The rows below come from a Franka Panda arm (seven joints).
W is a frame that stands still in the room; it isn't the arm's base.
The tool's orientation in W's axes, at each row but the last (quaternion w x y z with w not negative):
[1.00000, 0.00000, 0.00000, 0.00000]
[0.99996, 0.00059, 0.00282, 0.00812]
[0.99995, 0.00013, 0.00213, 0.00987]
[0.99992, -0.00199, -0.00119, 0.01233]
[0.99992, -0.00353, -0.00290, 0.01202]
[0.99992, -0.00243, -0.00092, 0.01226]
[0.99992, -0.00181, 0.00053, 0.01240]
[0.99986, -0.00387, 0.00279, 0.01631]
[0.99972, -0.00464, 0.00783, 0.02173]
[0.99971, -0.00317, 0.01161, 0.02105]
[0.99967, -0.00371, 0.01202, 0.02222]
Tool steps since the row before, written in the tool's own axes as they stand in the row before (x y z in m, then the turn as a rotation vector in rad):
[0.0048, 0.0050, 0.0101, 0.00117, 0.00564, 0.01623]
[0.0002, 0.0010, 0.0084, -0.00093, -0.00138, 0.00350]
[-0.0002, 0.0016, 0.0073, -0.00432, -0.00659, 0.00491]
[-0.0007, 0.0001, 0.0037, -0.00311, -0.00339, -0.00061]
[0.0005, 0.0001, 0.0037, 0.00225, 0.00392, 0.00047]
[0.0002, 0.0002, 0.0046, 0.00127, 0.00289, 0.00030]
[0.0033, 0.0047, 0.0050, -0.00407, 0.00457, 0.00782]
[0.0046, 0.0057, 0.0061, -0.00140, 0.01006, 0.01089]
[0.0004, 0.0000, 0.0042, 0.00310, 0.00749, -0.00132]
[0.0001, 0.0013, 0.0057, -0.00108, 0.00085, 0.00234]
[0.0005, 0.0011, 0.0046, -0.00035, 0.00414, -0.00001]
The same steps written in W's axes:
[0.0048, 0.0050, 0.0101, 0.00117, 0.00564, 0.01623]
[0.0002, 0.0010, 0.0084, -0.00089, -0.00140, 0.00350]
[-0.0002, 0.0016, 0.0073, -0.00417, -0.00668, 0.00493]
[-0.0007, 0.0001, 0.0037, -0.00302, -0.00347, -0.00060]
[0.0005, 0.0001, 0.0037, 0.00215, 0.00398, 0.00045]
[0.0002, 0.0002, 0.0046, 0.00120, 0.00292, 0.00029]
[0.0032, 0.0048, 0.0050, -0.00417, 0.00450, 0.00781]
[0.0044, 0.0059, 0.0060, -0.00167, 0.01009, 0.01082]
[0.0005, 0.0001, 0.0042, 0.00275, 0.00760, -0.00144]
[0.0002, 0.0013, 0.0057, -0.00106, 0.00082, 0.00236]
[0.0006, 0.0012, 0.0046, -0.00053, 0.00412, -0.00003]

